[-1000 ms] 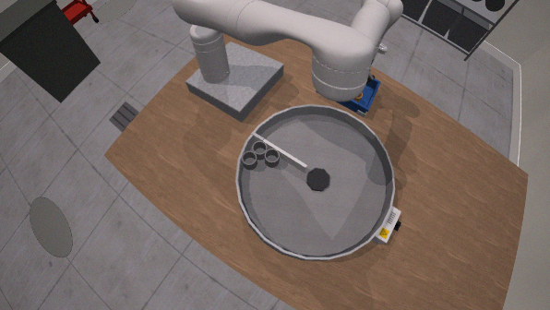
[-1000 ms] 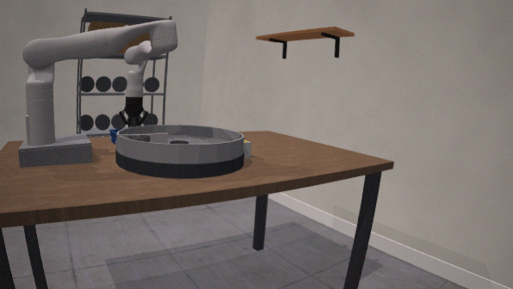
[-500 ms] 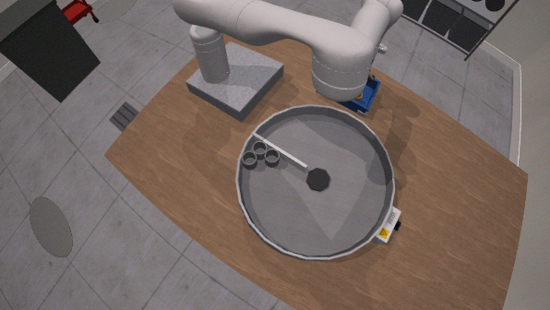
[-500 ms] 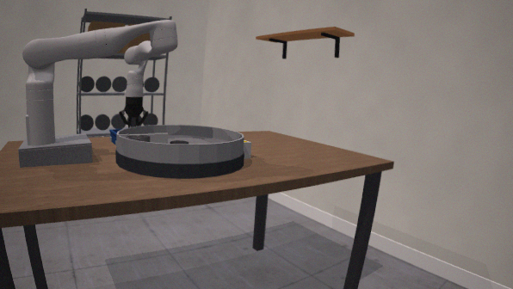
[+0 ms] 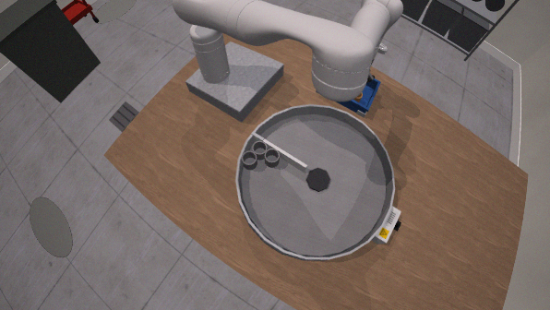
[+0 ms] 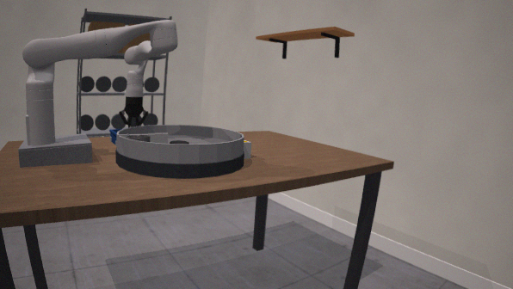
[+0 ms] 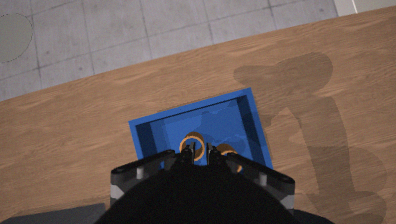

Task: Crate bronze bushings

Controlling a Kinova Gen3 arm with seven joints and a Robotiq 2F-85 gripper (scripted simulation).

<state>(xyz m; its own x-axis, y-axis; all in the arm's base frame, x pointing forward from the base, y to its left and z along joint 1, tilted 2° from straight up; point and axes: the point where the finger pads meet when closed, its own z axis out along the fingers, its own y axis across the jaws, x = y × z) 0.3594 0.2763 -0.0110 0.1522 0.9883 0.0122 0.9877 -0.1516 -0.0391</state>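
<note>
Right now my hand is 3 cm above the blue crate. Round my hand: grey turning table: 11 cm ahead, 36 cm to the right.
</note>
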